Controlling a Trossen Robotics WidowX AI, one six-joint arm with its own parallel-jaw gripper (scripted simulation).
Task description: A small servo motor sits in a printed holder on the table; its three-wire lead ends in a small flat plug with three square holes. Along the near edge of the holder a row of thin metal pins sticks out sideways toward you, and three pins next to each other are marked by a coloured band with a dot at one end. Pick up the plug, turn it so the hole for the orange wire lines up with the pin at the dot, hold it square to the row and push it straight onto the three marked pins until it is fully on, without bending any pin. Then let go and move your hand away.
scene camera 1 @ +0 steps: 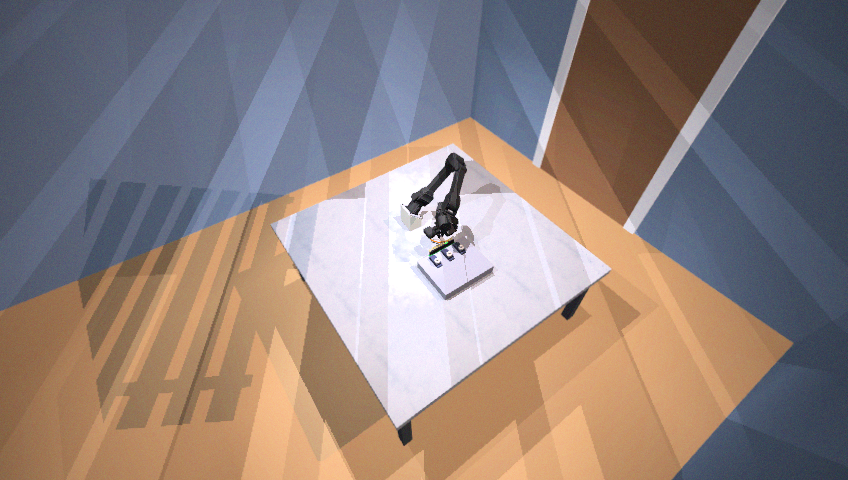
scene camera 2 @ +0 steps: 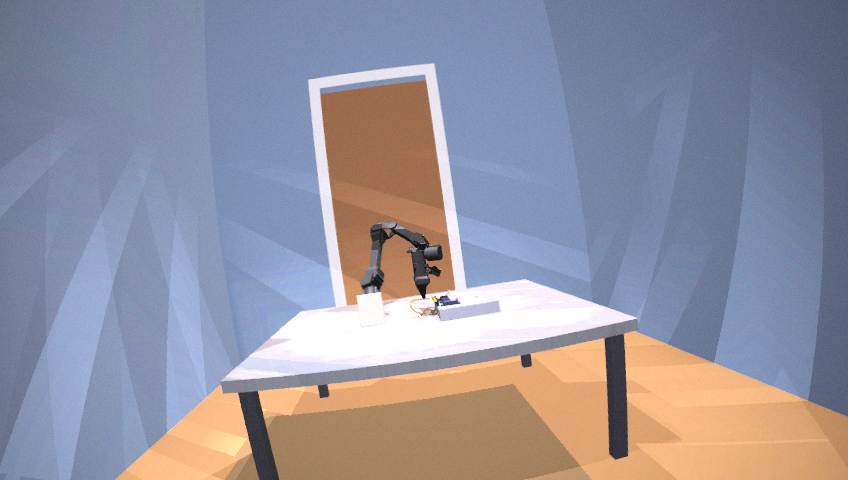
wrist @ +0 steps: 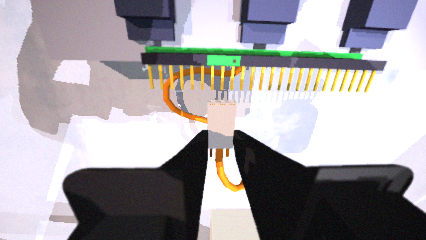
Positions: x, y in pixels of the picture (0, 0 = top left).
Scene:
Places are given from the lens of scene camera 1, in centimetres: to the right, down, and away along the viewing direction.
grey printed holder (scene camera 1: 454, 276): 15, 18, 190

